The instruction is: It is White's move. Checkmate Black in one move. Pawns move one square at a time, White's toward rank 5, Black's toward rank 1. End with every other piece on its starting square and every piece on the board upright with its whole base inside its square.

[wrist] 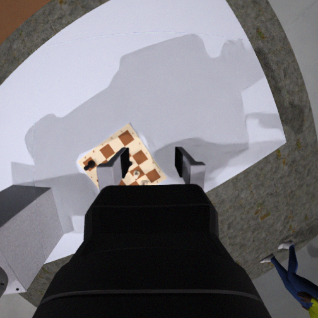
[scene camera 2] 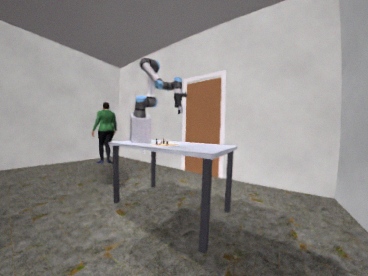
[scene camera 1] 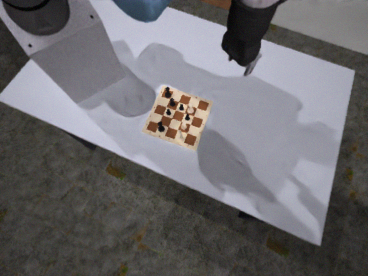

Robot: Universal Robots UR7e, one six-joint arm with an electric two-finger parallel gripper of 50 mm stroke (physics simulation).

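Places are measured from the arm's base along level axes (x ahead, y left, z up), in metres.
Pixels of known places: gripper, fingertip midpoint: [scene camera 2: 180, 113] [scene camera 1: 239, 66]; arm's base, origin of the base link: [scene camera 2: 139, 116] [scene camera 1: 39, 7].
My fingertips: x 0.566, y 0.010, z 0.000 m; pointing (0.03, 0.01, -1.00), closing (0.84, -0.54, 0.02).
Note:
For each thing: its top centre in the pictures, then the offset to it from my fingertips. "spot": a spot on its surface instead. Level surfaces: height alone.
- chessboard, surface spot: [scene camera 1: 203, 105] spot: dx -0.072, dy +0.033, dz -0.309 m
- tall black piece, middle of its top: [scene camera 1: 167, 87] dx -0.222, dy +0.028, dz -0.256 m
- white table, its level: dz -0.315 m
The chessboard [scene camera 1: 203, 105] [scene camera 2: 172, 145] [wrist: 125, 137] lies on the table near the robot base. In scene camera 1 a tall black piece [scene camera 1: 167, 92] stands at the board's top left corner and another [scene camera 1: 160, 127] near the lower left. Smaller black pieces [scene camera 1: 172, 102] [scene camera 1: 181, 107] [scene camera 1: 168, 112] [scene camera 1: 187, 117] stand between. White pieces [scene camera 1: 190, 110] [scene camera 1: 184, 127] [scene camera 1: 181, 135] stand toward the right and lower edge. Exact types are too blurred to tell. My gripper [scene camera 1: 239, 67] [scene camera 2: 180, 112] [wrist: 151, 156] is open and empty, high above the table, pointing down. In the wrist view it hides part of the board.
The robot base block [scene camera 1: 80, 65] [scene camera 2: 140, 128] [wrist: 30, 235] stands beside the board on the white table [scene camera 1: 300, 200] [scene camera 2: 220, 149]. Arm shadows fall across the table. A person in green [scene camera 2: 105, 122] stands behind the table, and a person in blue trousers [wrist: 292, 275] shows in the wrist view.

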